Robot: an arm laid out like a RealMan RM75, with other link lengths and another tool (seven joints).
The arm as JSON. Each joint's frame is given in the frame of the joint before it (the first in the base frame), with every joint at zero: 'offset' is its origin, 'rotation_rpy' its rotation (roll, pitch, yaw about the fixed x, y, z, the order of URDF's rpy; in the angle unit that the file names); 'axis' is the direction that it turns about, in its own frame. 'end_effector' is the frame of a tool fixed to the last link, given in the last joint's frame.
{
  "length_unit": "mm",
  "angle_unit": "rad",
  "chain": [
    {
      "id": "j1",
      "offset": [
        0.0,
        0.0,
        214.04
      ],
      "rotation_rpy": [
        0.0,
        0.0,
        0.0
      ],
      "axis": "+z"
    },
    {
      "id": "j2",
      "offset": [
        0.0,
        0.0,
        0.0
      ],
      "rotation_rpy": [
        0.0,
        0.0,
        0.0
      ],
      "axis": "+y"
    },
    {
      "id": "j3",
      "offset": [
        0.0,
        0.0,
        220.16
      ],
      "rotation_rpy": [
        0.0,
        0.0,
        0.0
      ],
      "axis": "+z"
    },
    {
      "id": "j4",
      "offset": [
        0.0,
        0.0,
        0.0
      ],
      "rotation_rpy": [
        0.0,
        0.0,
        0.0
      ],
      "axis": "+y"
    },
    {
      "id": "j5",
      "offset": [
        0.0,
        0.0,
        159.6
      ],
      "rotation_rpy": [
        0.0,
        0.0,
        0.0
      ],
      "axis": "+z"
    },
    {
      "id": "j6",
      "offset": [
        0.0,
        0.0,
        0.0
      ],
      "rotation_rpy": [
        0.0,
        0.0,
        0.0
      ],
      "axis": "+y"
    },
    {
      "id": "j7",
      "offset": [
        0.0,
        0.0,
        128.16
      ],
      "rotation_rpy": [
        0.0,
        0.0,
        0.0
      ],
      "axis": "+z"
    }
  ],
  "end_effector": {
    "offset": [
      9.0,
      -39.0,
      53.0
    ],
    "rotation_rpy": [
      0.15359,
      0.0,
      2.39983
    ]
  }
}
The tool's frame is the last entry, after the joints.
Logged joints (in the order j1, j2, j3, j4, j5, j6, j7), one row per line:
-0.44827 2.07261 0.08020 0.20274 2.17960 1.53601 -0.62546
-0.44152 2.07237 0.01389 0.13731 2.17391 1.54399 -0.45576
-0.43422 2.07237 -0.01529 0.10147 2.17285 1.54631 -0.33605
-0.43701 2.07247 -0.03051 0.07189 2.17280 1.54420 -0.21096
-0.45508 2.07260 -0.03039 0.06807 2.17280 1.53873 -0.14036
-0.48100 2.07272 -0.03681 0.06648 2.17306 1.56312 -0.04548
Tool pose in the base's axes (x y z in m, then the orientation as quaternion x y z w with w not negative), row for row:
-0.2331 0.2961 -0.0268 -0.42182 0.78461 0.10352 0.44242
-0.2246 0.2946 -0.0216 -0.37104 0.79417 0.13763 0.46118
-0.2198 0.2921 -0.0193 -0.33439 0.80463 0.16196 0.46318
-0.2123 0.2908 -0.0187 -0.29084 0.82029 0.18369 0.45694
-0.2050 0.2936 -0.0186 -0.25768 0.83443 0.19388 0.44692
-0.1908 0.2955 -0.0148 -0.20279 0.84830 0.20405 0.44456
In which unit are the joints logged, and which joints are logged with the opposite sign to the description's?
The joints are logged in radians. Opposite sign: j2.
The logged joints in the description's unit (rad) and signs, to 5 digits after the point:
-0.44827 -2.07261 0.08020 0.20274 2.17960 1.53601 -0.62546
-0.44152 -2.07237 0.01389 0.13731 2.17391 1.54399 -0.45576
-0.43422 -2.07237 -0.01529 0.10147 2.17285 1.54631 -0.33605
-0.43701 -2.07247 -0.03051 0.07189 2.17280 1.54420 -0.21096
-0.45508 -2.07260 -0.03039 0.06807 2.17280 1.53873 -0.14036
-0.48100 -2.07272 -0.03681 0.06648 2.17306 1.56312 -0.04548

